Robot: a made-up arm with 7 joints.
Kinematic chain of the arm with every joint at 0, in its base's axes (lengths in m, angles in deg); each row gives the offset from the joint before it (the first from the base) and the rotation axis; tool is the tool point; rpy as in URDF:
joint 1: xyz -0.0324 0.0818 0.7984 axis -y
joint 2: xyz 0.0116 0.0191 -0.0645 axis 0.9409 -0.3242 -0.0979
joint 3: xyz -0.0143 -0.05 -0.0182 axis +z
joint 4: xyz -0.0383 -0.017 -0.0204 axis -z
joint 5: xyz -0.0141 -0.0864 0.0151 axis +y
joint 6: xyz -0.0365 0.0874 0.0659 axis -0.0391 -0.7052 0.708
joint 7: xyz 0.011 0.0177 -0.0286 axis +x
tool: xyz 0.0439 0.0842 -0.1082 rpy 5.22 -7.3 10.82
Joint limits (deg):
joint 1: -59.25..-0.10
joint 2: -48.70..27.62
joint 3: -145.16..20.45
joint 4: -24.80..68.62
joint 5: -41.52..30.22
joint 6: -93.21..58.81
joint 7: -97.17..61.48
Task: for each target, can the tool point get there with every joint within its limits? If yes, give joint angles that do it. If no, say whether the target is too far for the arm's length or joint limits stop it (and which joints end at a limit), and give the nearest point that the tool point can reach.
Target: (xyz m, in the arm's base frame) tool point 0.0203 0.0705 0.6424
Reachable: yes | joints -24.37 21.64 -79.03 20.09 -14.93 10.22 17.04
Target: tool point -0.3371 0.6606 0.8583
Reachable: no: too far | nearest point -0.1895 0.2830 0.8013 | short by 0.409 m
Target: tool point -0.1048 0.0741 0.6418
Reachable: yes | joints -47.52 1.18 -51.17 43.17 7.68 -24.85 9.50
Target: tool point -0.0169 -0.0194 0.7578
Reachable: yes | joints -25.50 -39.00 -5.17 -1.25 -2.53 29.87 -85.01
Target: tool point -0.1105 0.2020 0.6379
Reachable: yes | joints -15.00 -8.62 -82.71 -16.72 14.14 -64.61 -26.66
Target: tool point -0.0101 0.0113 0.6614
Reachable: yes | joints -11.88 -4.23 -40.68 47.27 -35.24 10.79 -8.83
